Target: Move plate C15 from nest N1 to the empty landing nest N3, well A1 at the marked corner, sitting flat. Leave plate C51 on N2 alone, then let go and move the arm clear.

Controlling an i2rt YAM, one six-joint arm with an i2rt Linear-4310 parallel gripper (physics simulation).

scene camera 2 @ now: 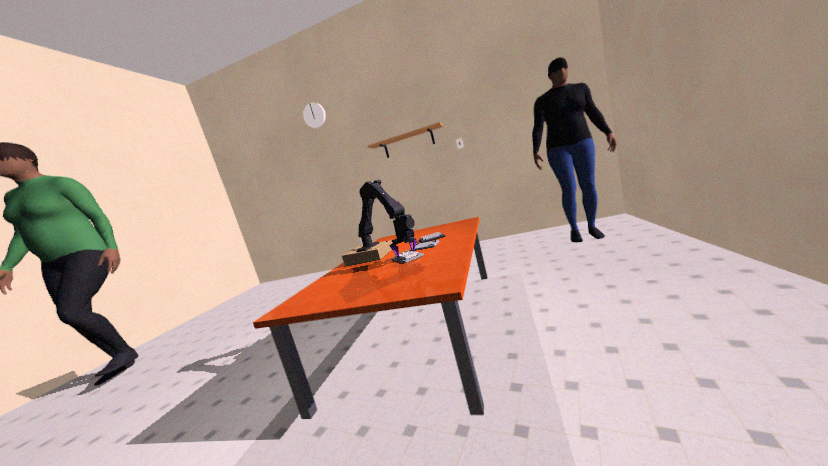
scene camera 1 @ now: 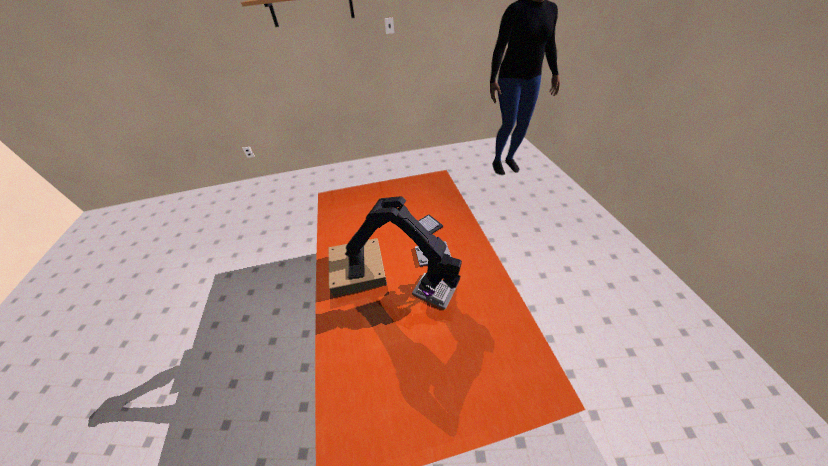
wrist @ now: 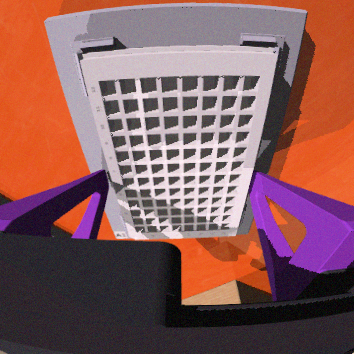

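Note:
A white well plate [scene camera 1: 443, 291] [scene camera 2: 409, 254] [wrist: 175, 62] lies in the grey nest [wrist: 175, 25] nearest the front. Its lettering is too small to read; an A1 mark shows at the near left corner in the wrist view. My gripper [scene camera 2: 405, 250] [wrist: 178, 177] is open, with one purple fingertip at each long side of this plate; whether they touch it is unclear. A middle nest [scene camera 1: 422, 255] [scene camera 2: 427, 244] shows no plate on its visible part; the arm hides some of it. A second plate [scene camera 1: 429, 223] [scene camera 2: 431, 236] lies in the far nest. I cannot read the nest labels.
The arm stands on a wooden base block [scene camera 1: 359, 283] [scene camera 2: 362, 256] left of the nests, on the orange table [scene camera 1: 463, 370] [scene camera 2: 405, 286]. A person in black [scene camera 1: 524, 52] [scene camera 2: 570, 115] stands beyond the table. A person in green [scene camera 2: 57, 214] is at the left.

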